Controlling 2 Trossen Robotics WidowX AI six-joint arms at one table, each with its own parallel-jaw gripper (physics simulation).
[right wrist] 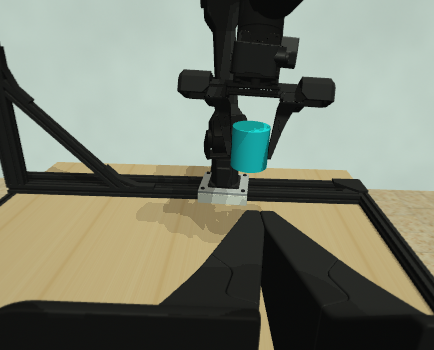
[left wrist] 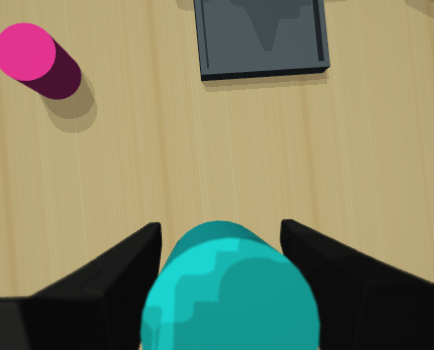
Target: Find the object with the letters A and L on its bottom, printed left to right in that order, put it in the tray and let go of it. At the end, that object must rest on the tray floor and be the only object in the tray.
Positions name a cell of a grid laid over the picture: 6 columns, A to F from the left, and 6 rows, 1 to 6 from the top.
Labels:
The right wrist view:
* my left gripper: D3
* my right gripper: D4
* cyan cylinder: D3
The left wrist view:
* my left gripper: D4
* cyan cylinder: D5
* dark grey tray: D1

